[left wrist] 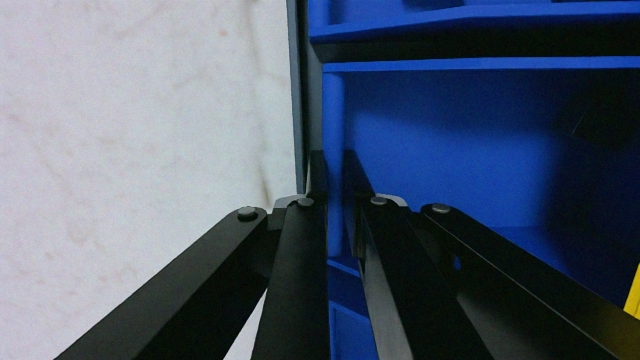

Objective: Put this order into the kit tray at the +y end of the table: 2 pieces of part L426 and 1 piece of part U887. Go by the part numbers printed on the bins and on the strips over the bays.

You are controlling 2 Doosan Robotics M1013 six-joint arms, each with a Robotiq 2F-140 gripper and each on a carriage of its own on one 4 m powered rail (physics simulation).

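My left gripper [332, 172] is shut on the rim wall of a blue bin [440, 165], with one finger outside the wall and one inside. The bin's open inside faces the camera and is partly in deep shadow. A dark shape with one thin bright edge [579, 122] is in the shadow at the bin's right; what it is cannot be made out. No printed part number is readable, and the kit tray does not show. My right gripper is not in view.
Another blue bin [475, 16] is at the top, and blue bin walls [352, 332] show below the fingers. A grey edge [296, 100] runs down beside the held bin. A pale mottled surface [140, 125] is at the left. A yellow piece [634, 297] shows at the right edge.
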